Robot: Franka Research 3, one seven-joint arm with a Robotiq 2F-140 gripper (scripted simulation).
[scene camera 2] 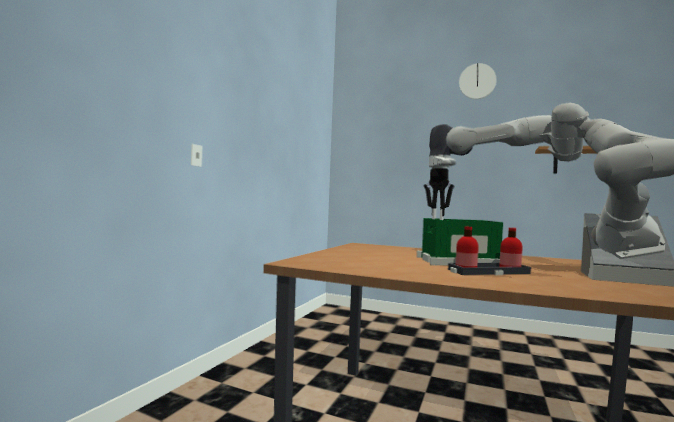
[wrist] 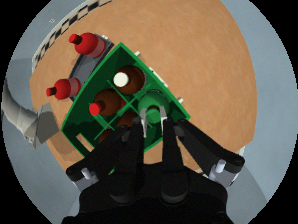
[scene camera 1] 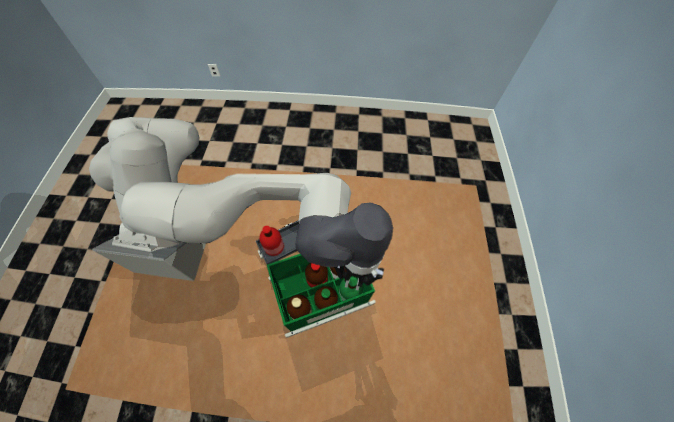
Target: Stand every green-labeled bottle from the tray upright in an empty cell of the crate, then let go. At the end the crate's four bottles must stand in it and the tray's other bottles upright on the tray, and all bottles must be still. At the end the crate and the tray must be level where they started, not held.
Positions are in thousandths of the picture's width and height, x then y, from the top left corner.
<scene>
In view: my gripper (scene camera 2: 649, 530), a green bottle (wrist: 512, 444), a dark tray (wrist: 284, 297) and a green crate (scene camera 2: 657, 575).
The green crate shows as well in the wrist view (wrist: 267, 538). My gripper is seen too in the wrist view (wrist: 515, 507).
</scene>
